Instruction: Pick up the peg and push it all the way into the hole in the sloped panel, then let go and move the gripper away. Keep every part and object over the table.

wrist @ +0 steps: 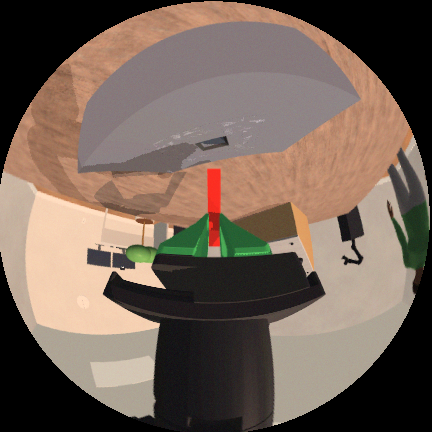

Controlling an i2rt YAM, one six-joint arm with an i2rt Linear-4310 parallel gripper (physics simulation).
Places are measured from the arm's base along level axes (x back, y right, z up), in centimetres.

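Pixels of known places: gripper, fingertip midpoint: (213,217).
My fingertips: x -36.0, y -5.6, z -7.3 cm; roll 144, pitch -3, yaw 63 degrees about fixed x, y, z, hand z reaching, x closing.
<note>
For each thing: its top centre in the pictures, then the offset to it from my fingertips. Level surfaces: height alone.
- red peg at its top centre: (215,244) dx -0.5, dy +0.3, dz +2.8 cm
- grey sloped panel block at its top centre: (201,152) dx -8.3, dy +3.7, dz +0.3 cm
- wood-grained table at its surface level: dz -8.4 cm
The red peg (214,192) is held between the green fingertips of my gripper (213,217), which is shut on it. The peg points away from the gripper, its far end free and apart from the panel. The grey sloped panel block (225,100) lies across the upper part of the wrist view. Its rectangular hole (213,143) shows near the block's lower edge, just above the peg's far end in the view. The gap in depth between peg and hole is hard to tell.
The wood-grained table (330,165) lies around the block. A shadow of the arm falls on the table and the block's lower left. A brown box-like cabinet (270,220), a green plant (140,253) and a person (412,220) show in the background.
</note>
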